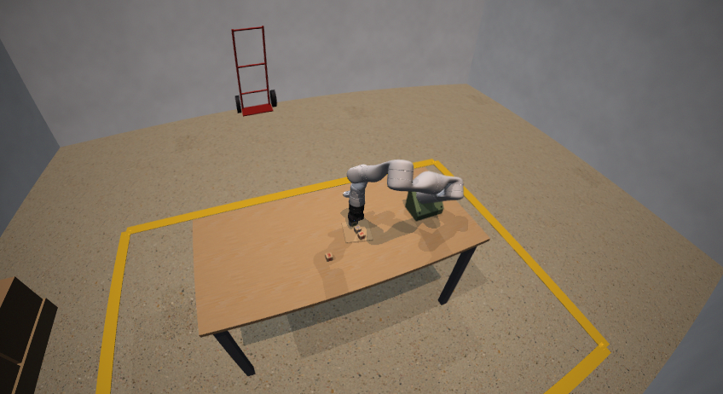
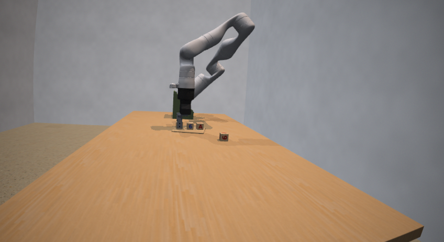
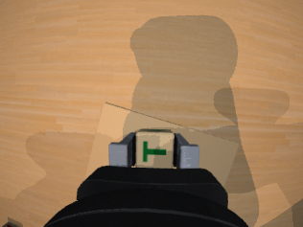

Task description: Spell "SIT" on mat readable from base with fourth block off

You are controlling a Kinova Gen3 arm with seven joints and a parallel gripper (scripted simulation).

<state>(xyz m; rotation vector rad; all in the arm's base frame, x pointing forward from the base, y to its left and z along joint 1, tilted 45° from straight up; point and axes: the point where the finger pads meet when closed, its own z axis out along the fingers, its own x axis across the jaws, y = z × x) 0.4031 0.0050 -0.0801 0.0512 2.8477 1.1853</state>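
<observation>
The green-marked block is right at my hand. The rest, counted from my hand: blue-marked block: 5 cm to the left, 1 cm below; then tan mat: 5 cm to the left, 3 cm below; then E block: 20 cm ahead, 15 cm to the left, 1 cm below.
</observation>
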